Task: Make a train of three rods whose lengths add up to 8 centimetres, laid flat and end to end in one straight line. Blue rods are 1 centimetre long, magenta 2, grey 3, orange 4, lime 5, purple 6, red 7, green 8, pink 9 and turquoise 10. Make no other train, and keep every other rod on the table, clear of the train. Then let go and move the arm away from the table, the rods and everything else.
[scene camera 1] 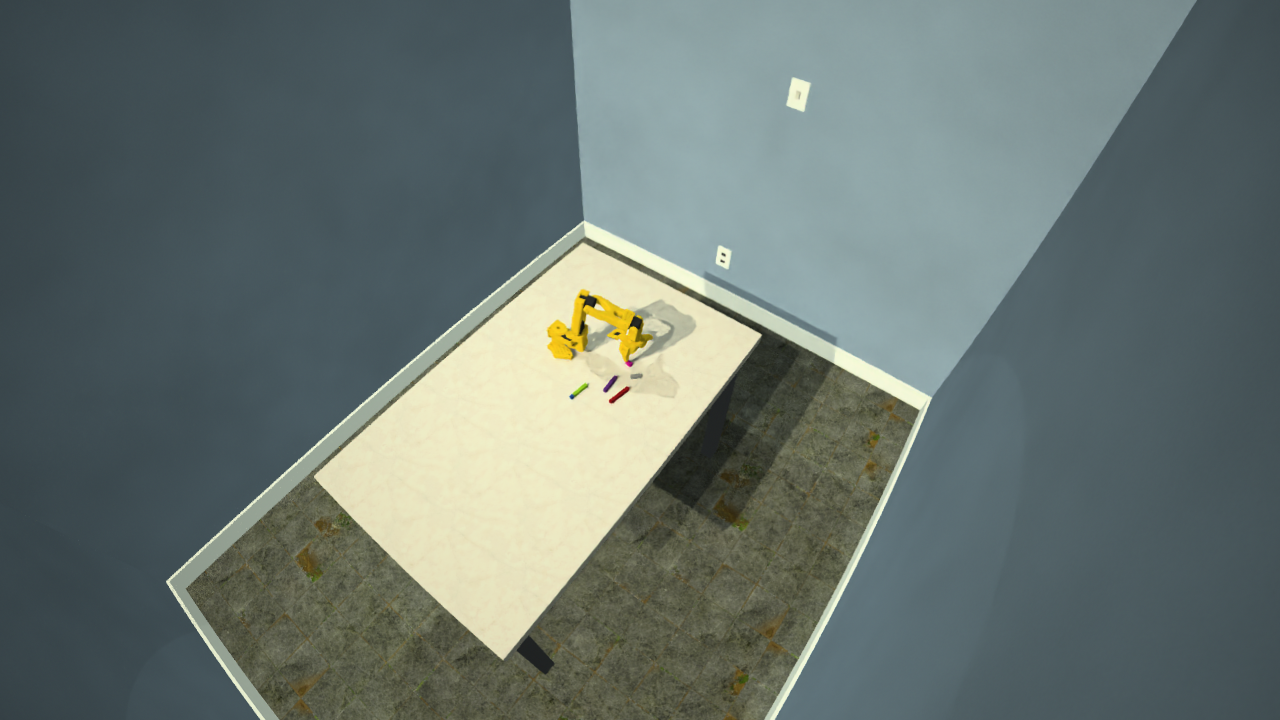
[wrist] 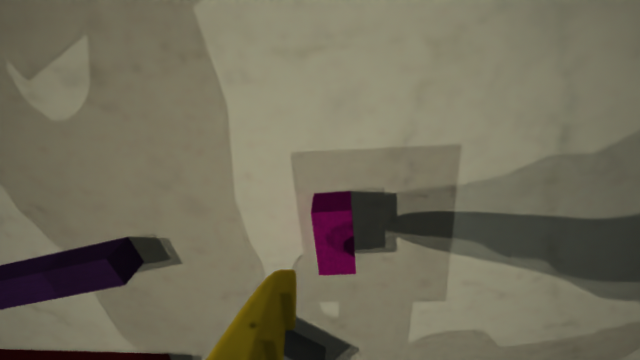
Note:
In view: a magenta rod (wrist: pixel 331 213).

